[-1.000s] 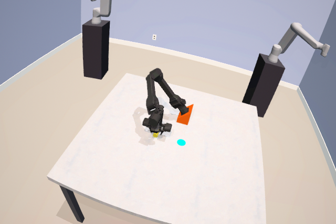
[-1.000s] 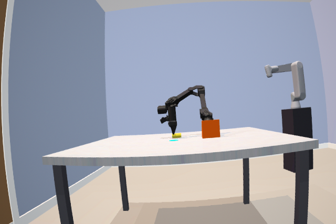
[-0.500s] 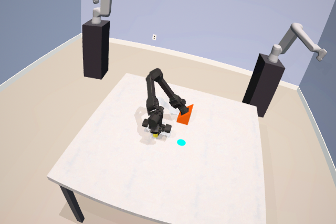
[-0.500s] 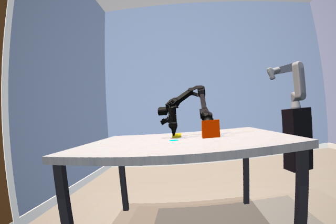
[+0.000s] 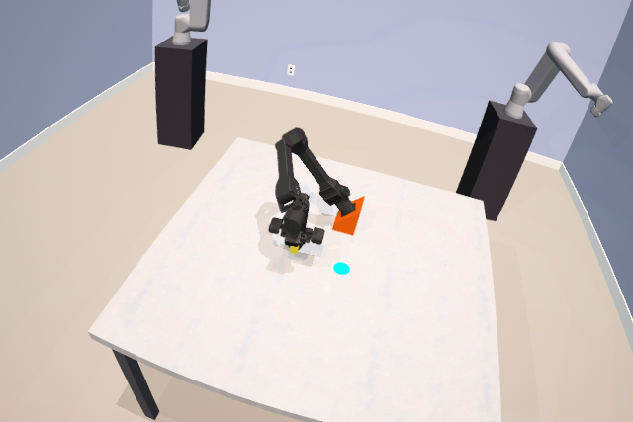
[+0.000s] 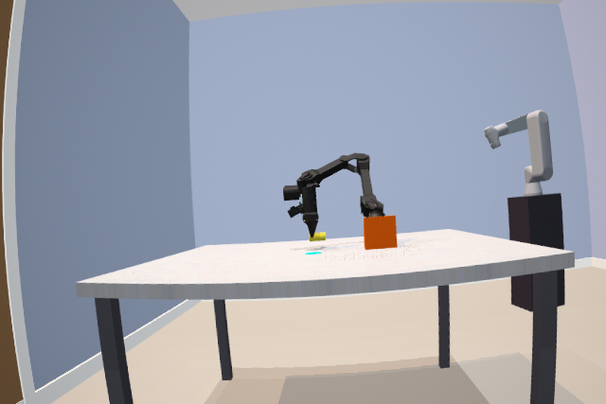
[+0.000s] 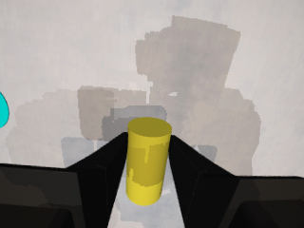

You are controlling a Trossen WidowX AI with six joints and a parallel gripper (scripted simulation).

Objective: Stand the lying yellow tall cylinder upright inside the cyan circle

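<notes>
My gripper tip is now 18 cm to the right of the cyan circle, 5 cm above it and 1 cm short of it. Also, from my gripper tip: yellow tall cylinder: 2 cm behind.
</notes>
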